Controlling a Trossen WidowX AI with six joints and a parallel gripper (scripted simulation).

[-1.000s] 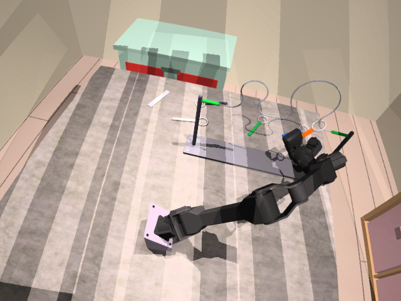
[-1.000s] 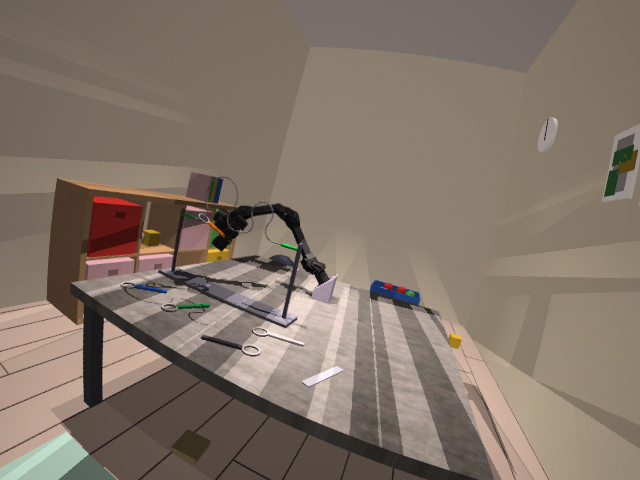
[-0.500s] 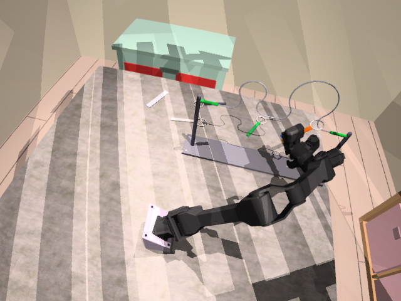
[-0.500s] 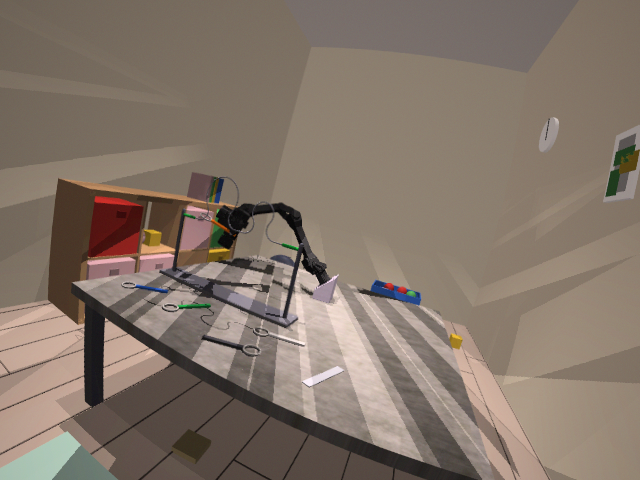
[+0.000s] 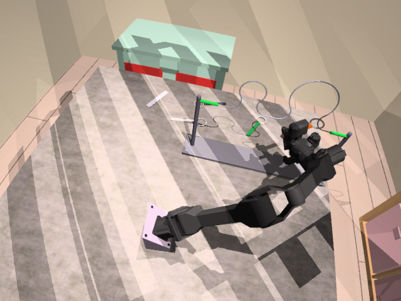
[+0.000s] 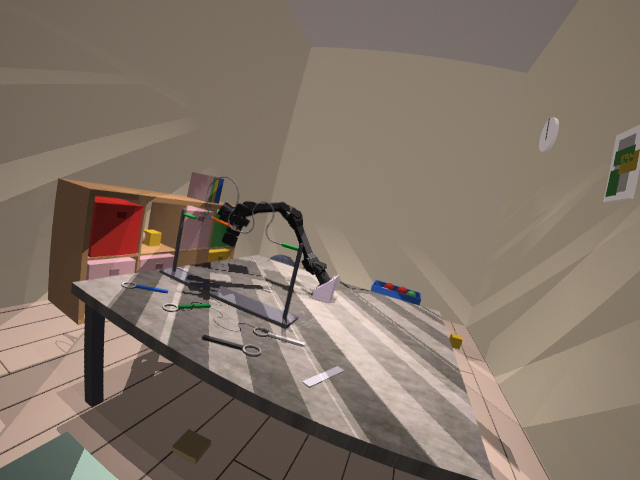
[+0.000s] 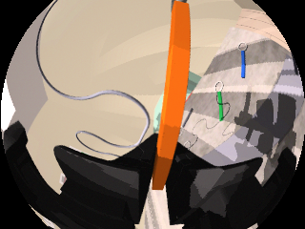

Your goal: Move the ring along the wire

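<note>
The ring with orange handle lies 80 mm to the right of my gripper tip, 20 mm above it and 10 mm ahead of it. Round my gripper tip: flat white strip: 550 mm to the left, 290 mm ahead, 260 mm below.
</note>
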